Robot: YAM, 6 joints.
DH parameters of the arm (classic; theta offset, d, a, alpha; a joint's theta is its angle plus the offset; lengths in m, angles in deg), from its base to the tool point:
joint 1: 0 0.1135 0.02 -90
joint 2: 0 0 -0.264 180
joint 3: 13.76 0 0.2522 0
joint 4: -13.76 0 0.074 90
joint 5: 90 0 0 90
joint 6: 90 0.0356 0 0
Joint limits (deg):
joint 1: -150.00..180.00
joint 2: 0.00..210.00
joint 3: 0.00..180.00
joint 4: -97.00..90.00
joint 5: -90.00..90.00
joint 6: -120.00..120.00
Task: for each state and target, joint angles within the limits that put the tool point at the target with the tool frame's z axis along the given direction. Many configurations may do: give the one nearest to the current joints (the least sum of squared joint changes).
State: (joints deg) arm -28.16 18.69 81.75 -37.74 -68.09 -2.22
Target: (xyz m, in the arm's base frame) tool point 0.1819 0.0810 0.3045 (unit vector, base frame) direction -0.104 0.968 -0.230
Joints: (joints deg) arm 14.08 63.73 55.96 -51.89 -74.55 -2.22
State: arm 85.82 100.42 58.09 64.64 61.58 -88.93
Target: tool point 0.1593 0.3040 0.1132 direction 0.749 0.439 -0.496
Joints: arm 65.30 106.49 42.63 28.99 29.81 -88.93
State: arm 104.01 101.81 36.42 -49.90 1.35 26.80
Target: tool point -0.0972 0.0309 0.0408 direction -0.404 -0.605 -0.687
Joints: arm 147.67 88.53 3.96 -3.94 -46.62 26.80
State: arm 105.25 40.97 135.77 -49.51 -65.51 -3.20
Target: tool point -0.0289 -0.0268 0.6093 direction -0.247 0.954 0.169
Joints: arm 71.69 57.75 137.54 -68.26 -32.29 -3.20
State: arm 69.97 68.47 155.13 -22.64 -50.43 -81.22
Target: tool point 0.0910 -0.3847 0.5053 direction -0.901 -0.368 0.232
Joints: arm 108.32 24.81 137.99 -7.27 -76.05 -81.22
